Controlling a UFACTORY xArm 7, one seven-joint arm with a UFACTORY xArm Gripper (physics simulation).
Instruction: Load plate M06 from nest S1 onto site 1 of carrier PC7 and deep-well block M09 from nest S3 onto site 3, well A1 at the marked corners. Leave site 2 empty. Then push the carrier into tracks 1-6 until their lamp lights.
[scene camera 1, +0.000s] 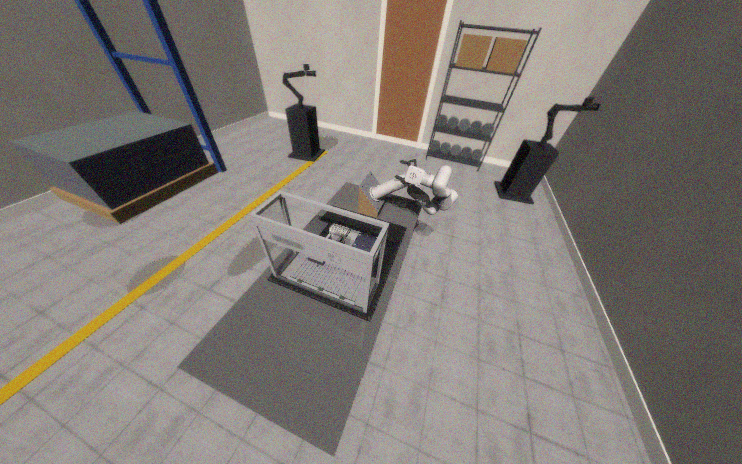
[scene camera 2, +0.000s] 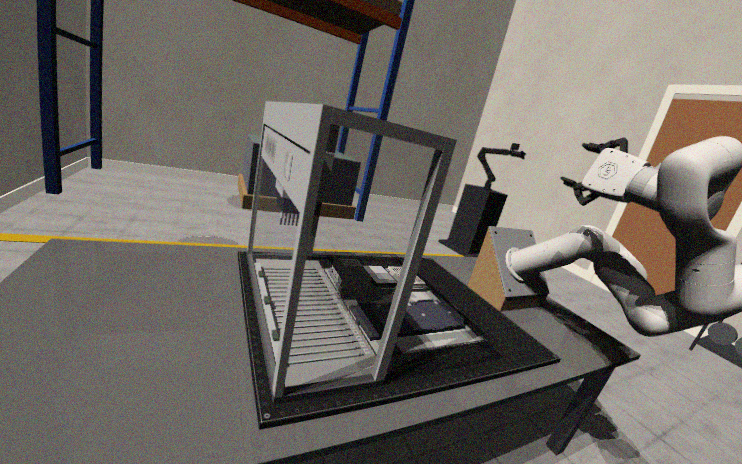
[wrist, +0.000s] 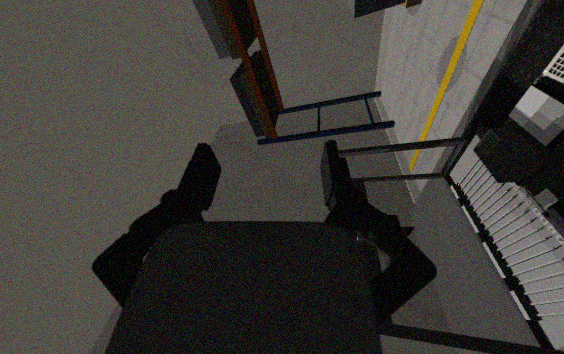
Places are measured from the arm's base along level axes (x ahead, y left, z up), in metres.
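Where they show: gripper, fingertip midpoint: (scene camera 1: 397, 168) (scene camera 2: 574, 163) (wrist: 268, 154); arm's base, origin of the base link: (scene camera 1: 374, 194) (scene camera 2: 517, 264).
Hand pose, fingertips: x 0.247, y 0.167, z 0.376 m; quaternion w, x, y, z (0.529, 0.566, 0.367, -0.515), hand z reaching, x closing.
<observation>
Each offset is from my fingertips to the top centre of the thing. "pt": to the spot under its first point.
My gripper (scene camera 1: 401, 170) (scene camera 2: 575, 163) (wrist: 268, 154) is open and empty. It hangs high in the air, on the arm-base side of the framed deck and well apart from the labware. The striped track deck (scene camera 1: 328, 276) (scene camera 2: 314, 311) (wrist: 515, 245) lies inside the frame. Pale labware (scene camera 1: 341, 233) (scene camera 2: 383, 273) stands beside the tracks; a white gridded piece @[pt dx +0.133, dy -0.385, dz -0.485 m] (wrist: 557, 66) and a light block @[dx +0.222, dy -0.357, dz -0.484 m] (wrist: 537, 110) show at the right of the wrist view. A flat dark-blue piece @[dx +0.254, dy -0.142, dz -0.480 m] (scene camera 1: 365, 240) (scene camera 2: 435, 315) lies nearby. Plate M06, block M09, carrier PC7, nest labels, A1 corners and the lamp cannot be told apart.
The upright frame (scene camera 1: 381, 239) (scene camera 2: 410, 273) (wrist: 402, 146) surrounds the track deck, with posts and an upper panel. The wedge-shaped arm base (scene camera 1: 367, 201) (scene camera 2: 514, 262) stands at the table's far end. Dark pedestals (scene camera 1: 303, 131) (scene camera 2: 481, 213) with small arms stand on the floor.
</observation>
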